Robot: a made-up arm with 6 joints.
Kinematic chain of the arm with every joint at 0, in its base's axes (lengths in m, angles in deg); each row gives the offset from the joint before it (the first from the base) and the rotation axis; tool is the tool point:
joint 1: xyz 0 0 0.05 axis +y
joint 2: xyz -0.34 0 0.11 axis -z
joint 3: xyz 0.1 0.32 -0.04 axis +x
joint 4: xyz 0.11 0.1 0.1 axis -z
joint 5: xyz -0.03 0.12 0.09 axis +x
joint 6: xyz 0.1 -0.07 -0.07 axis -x
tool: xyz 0.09 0 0.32
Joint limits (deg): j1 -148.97..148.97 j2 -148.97..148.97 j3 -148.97..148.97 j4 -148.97..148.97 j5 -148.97..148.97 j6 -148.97..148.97
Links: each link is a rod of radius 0.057 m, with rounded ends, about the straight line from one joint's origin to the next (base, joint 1, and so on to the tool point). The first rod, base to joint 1, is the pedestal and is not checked.
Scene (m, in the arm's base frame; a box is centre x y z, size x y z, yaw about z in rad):
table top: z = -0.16
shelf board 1: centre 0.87 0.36 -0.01 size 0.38 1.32 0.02 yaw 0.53
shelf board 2: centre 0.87 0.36 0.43 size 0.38 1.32 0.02 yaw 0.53
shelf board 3: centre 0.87 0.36 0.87 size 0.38 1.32 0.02 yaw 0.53
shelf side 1: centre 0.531 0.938 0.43 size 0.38 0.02 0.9 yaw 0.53
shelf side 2: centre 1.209 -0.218 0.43 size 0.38 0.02 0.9 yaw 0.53
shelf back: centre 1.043 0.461 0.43 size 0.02 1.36 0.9 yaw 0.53
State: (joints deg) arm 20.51 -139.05 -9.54 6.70 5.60 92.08
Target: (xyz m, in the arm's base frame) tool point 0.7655 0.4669 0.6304
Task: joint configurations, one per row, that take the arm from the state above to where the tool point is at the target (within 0.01 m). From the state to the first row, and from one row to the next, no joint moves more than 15 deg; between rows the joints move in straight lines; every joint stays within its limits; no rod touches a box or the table.
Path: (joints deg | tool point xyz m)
1: 35.18 -133.68 -0.34 11.46 14.03 81.00 | -0.7951 -0.1976 0.9748
2: 49.86 -128.31 8.85 16.21 22.46 69.91 | -0.3837 -0.0342 1.1824
3: 64.53 -122.94 18.05 20.97 30.90 58.83 | 0.0451 0.1242 1.1471
4: 79.21 -117.56 27.24 25.73 39.33 47.74 | 0.3548 0.2420 0.9209
5: 93.88 -112.19 36.44 30.48 47.76 36.66 | 0.4798 0.2996 0.6304
6: 99.55 -105.10 33.52 27.50 39.86 47.81 | 0.6058 0.3488 0.6311
7: 105.22 -98.01 30.60 24.52 31.97 58.96 | 0.7031 0.4037 0.6324
8: 110.88 -90.92 27.67 21.53 24.07 70.12 | 0.7655 0.4669 0.6305

